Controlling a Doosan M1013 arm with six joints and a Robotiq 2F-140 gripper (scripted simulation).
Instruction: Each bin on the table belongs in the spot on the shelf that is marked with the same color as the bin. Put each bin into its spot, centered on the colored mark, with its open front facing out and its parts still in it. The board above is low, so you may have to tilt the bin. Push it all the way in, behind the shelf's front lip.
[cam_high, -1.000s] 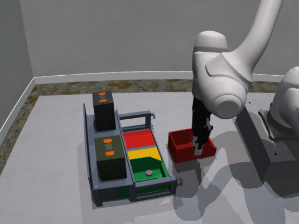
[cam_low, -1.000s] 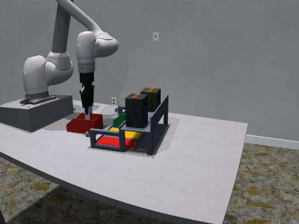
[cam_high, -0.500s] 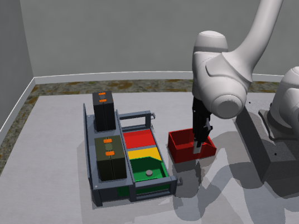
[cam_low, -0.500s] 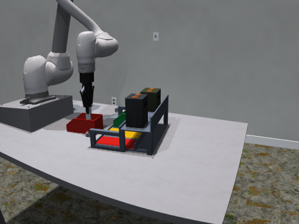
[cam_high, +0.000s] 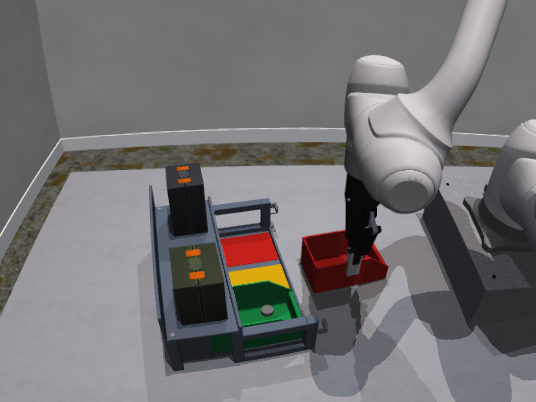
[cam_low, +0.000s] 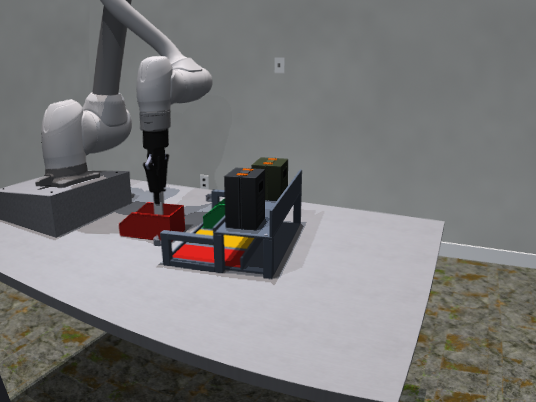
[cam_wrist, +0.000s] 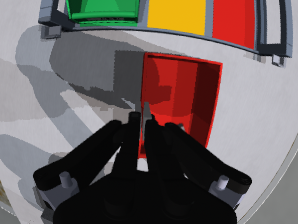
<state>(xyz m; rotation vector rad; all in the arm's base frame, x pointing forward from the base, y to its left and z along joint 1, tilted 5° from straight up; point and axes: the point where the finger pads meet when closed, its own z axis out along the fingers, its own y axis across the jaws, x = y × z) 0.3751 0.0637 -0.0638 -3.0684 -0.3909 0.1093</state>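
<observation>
The red bin lies 10 mm ahead of my hand, 50 mm to the right of it and 40 mm below it. From my hand the other things lie so: green bin (200 mm ahead, 120 mm to the left, 30 mm below).
</observation>
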